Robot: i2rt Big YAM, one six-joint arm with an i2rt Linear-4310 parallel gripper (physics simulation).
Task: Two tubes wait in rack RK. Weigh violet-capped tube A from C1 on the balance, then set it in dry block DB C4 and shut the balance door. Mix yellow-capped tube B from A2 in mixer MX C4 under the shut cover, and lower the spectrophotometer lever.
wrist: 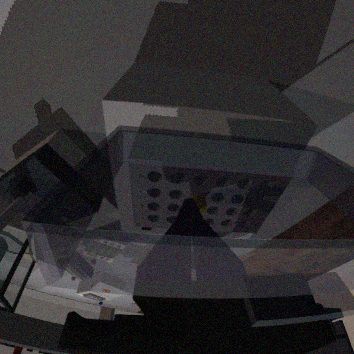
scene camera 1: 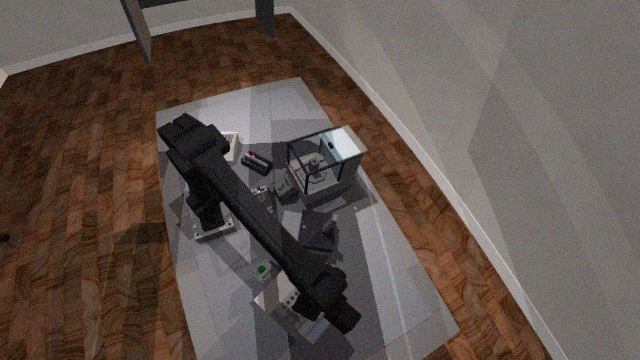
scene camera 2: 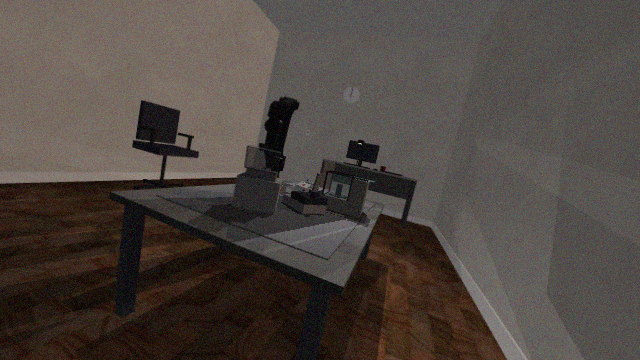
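The mixer block [wrist: 154, 197] [scene camera 1: 286, 311] [scene camera 2: 256, 196] with its grid of dark wells sits at the near end of the table. A yellow-capped tube [wrist: 201, 204] stands in one of its wells, partly hidden behind my fingertips. My gripper [wrist: 189, 205] [scene camera 1: 308, 308] is shut and empty, its tip just in front of the yellow cap. A translucent cover pane [wrist: 211, 154] shows across the wrist view over the mixer; I cannot tell whether it is down. A violet cap [scene camera 1: 258, 188] shows in a small white block beside the arm. The glass balance [scene camera 1: 324, 163] [scene camera 2: 346, 192] stands at the right.
The dark spectrophotometer [scene camera 1: 315, 228] [scene camera 2: 308, 198] lies between the balance and the mixer. A green button box [scene camera 1: 261, 268] sits left of the arm. A dark block [scene camera 1: 256, 162] and a white rack [scene camera 1: 230, 142] stand near the arm's base [scene camera 1: 213, 228].
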